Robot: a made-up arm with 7 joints. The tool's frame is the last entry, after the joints. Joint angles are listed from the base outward. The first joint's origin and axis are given. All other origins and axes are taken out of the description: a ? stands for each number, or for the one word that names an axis. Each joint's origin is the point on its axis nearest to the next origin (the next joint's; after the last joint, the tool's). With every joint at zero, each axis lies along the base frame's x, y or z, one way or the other. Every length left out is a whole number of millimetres.
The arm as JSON. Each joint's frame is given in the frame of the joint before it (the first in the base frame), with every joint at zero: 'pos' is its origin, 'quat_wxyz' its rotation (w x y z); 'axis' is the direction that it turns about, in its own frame. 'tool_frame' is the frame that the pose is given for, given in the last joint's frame.
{
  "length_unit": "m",
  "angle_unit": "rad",
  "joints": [
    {
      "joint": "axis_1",
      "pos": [
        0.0,
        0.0,
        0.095
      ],
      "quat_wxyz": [
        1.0,
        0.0,
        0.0,
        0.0
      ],
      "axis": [
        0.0,
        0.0,
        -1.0
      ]
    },
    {
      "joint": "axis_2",
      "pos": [
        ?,
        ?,
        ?
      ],
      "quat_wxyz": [
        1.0,
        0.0,
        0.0,
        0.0
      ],
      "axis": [
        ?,
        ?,
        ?
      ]
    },
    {
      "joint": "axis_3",
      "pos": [
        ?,
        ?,
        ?
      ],
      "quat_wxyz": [
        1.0,
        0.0,
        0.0,
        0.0
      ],
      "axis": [
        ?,
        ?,
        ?
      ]
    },
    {
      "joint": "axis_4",
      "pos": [
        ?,
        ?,
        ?
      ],
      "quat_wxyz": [
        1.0,
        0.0,
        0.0,
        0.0
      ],
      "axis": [
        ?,
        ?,
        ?
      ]
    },
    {
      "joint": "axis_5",
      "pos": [
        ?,
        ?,
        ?
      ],
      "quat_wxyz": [
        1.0,
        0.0,
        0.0,
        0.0
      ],
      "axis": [
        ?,
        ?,
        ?
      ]
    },
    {
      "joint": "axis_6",
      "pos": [
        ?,
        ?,
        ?
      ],
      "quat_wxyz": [
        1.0,
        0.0,
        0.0,
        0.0
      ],
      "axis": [
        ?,
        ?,
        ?
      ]
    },
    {
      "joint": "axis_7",
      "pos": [
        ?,
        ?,
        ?
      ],
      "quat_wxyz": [
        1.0,
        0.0,
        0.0,
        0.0
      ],
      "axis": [
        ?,
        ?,
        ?
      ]
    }
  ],
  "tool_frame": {
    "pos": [
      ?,
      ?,
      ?
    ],
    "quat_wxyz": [
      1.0,
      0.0,
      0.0,
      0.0
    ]
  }
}
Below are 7 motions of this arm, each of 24 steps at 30 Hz.
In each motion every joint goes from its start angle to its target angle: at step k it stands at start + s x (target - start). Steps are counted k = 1, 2, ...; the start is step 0. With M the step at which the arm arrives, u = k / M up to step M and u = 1 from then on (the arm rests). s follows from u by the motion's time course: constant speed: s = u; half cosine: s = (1 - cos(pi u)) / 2; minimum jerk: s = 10 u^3 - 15 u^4 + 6 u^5.
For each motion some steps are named. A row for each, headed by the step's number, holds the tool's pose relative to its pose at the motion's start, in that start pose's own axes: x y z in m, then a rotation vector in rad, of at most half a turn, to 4 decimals.
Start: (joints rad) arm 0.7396 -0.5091 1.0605 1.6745 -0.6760 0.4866 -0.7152
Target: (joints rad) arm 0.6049 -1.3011 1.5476 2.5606 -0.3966 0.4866 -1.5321
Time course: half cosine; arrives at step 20
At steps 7, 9, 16, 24:
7: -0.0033 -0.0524 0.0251 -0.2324 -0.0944 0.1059
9: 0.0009 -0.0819 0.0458 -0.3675 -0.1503 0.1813
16: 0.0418 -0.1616 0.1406 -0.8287 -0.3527 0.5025
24: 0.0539 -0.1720 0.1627 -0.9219 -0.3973 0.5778

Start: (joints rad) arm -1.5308 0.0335 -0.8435 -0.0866 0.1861 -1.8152 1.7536
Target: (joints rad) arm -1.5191 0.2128 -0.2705 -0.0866 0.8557 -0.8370 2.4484
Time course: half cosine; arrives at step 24
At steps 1, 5, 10, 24:
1: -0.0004 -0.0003 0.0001 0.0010 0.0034 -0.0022
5: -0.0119 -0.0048 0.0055 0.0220 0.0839 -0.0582
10: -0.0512 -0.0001 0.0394 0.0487 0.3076 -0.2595
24: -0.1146 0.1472 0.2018 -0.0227 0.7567 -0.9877

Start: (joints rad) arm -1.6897 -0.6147 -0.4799 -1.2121 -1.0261 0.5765 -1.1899
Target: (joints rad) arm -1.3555 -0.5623 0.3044 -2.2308 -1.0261 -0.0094 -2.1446
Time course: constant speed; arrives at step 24
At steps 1, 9, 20, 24:
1: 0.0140 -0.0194 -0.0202 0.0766 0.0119 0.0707
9: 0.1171 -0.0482 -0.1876 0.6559 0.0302 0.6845
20: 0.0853 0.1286 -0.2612 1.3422 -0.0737 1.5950
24: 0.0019 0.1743 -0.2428 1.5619 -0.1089 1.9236

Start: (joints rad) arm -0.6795 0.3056 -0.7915 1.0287 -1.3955 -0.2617 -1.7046
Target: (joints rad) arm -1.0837 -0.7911 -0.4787 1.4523 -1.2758 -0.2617 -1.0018
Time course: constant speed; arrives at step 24
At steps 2, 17, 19, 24:
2: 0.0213 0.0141 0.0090 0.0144 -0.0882 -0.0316
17: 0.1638 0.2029 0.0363 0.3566 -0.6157 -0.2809
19: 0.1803 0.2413 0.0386 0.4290 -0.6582 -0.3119
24: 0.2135 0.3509 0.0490 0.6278 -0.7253 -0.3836

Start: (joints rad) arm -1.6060 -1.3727 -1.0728 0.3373 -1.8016 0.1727 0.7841
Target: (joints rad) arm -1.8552 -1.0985 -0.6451 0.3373 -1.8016 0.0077 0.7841
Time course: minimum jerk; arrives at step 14
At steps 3, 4, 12, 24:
3: -0.0011 0.0082 0.0036 0.0023 -0.0009 -0.0187
4: -0.0021 0.0171 0.0073 0.0058 -0.0022 -0.0383
12: -0.0095 0.1123 0.0415 0.1012 -0.0332 -0.2082
24: -0.0097 0.1148 0.0423 0.1053 -0.0344 -0.2114

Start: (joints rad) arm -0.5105 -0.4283 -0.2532 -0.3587 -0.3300 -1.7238 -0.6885
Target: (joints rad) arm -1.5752 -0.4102 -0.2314 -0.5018 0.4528 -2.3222 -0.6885
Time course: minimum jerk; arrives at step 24
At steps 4, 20, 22, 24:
4: -0.0023 -0.0062 -0.0111 -0.0007 -0.0051 -0.0036
20: 0.0250 -0.2573 -0.1690 -0.0938 -0.1057 0.1558
22: 0.0282 -0.2666 -0.1686 -0.1007 -0.1042 0.1680
24: 0.0287 -0.2682 -0.1685 -0.1018 -0.1039 0.1701

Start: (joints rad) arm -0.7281 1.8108 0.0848 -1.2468 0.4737 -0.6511 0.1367
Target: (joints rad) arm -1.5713 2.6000 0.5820 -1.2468 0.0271 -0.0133 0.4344
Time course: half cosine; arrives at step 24
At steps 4, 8, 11, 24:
4: 0.0487 0.0062 0.0124 -0.0405 0.0085 0.0880
8: 0.1754 0.0420 0.0244 -0.1164 0.0365 0.3357
11: 0.2869 0.0981 0.0031 -0.1380 0.0798 0.5882
24: 0.4543 0.2879 -0.2407 0.1339 0.3935 1.2400

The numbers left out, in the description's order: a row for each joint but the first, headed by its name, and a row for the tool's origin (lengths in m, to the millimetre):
axis_2: xyz -0.085 0.298 0.0, axis 1.0 0.0 0.0
axis_3: xyz 0.0 0.294 0.004, axis 0.0 1.0 0.0
axis_4: xyz -0.152 0.0 0.105, axis 1.0 0.0 0.0
axis_5: xyz 0.0 -0.34 -0.144, axis 0.0 0.0 -1.0
axis_6: xyz 0.059 0.125 0.0, axis 0.0 -1.0 0.0
axis_7: xyz 0.08 0.0 0.074, axis 0.0 0.0 -1.0
tool: xyz -0.032 -0.372 0.0

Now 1 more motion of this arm.
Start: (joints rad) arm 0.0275 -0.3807 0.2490 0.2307 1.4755 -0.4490 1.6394
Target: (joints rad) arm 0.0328 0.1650 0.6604 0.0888 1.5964 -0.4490 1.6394
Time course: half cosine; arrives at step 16
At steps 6, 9, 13, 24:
6: -0.0165 0.0068 0.0338 -0.1195 -0.1152 -0.0674
9: -0.0337 0.0184 0.0600 -0.2207 -0.2372 -0.1107
13: -0.0541 0.0348 0.0816 -0.3192 -0.3836 -0.1341
24: -0.0597 0.0394 0.0859 -0.3429 -0.4239 -0.1358

